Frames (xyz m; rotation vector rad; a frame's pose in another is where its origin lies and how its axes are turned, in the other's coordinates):
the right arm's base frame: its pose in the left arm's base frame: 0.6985 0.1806 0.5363 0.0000 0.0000 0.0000
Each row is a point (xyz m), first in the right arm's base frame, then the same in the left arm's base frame.
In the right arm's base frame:
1: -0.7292 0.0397 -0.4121
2: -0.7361 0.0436 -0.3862
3: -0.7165 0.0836 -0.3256
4: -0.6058 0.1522 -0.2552
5: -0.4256 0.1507 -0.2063
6: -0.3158 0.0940 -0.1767
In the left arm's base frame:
1: -0.0307 0.2203 0.1242
2: -0.0376 0.2242 0.1501
3: -0.0180 0.2642 0.2107
4: 0.0927 0.3328 0.2811
5: 0.2729 0.3313 0.3300
6: 0.3827 0.2746 0.3596

